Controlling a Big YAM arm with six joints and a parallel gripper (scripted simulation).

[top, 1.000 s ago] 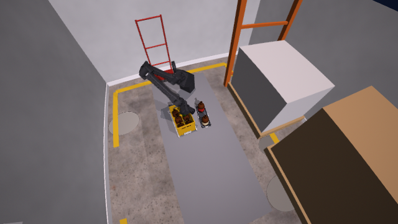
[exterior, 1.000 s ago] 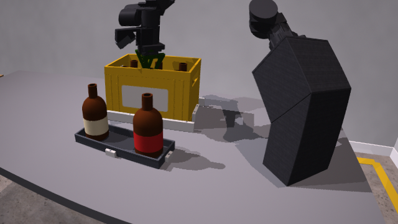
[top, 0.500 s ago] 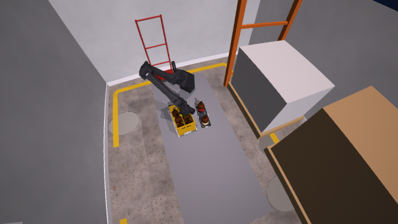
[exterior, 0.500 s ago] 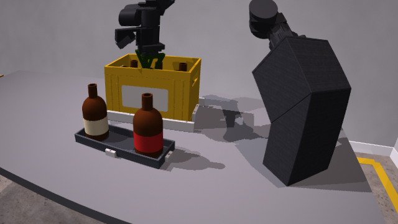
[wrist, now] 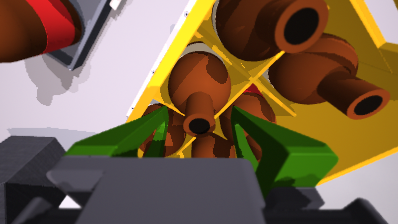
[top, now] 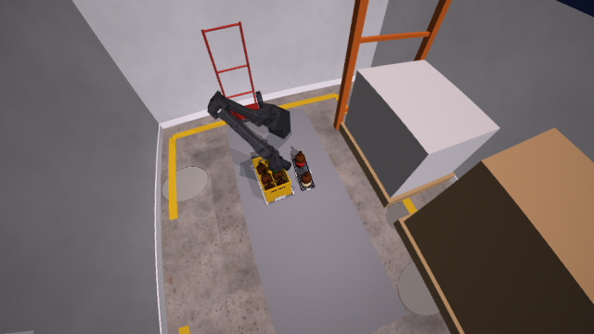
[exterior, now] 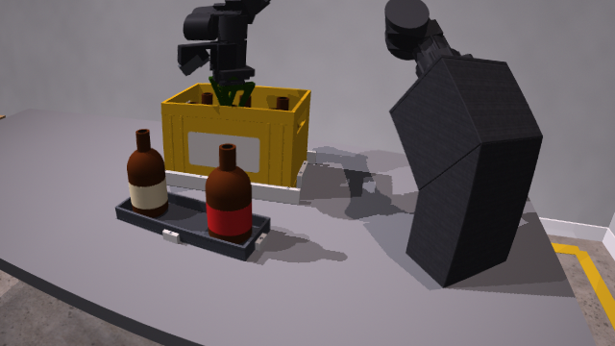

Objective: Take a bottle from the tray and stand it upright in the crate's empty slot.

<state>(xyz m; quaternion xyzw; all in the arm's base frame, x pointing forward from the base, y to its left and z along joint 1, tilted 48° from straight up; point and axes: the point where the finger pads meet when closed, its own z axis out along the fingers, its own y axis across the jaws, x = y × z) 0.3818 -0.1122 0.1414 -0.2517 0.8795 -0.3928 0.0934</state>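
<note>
The yellow crate is 10 mm behind my hand, 40 mm to the right of it and 70 mm below it. Also, from my hand: dark tray: 60 mm ahead, 180 mm to the left, 140 mm below.
</note>
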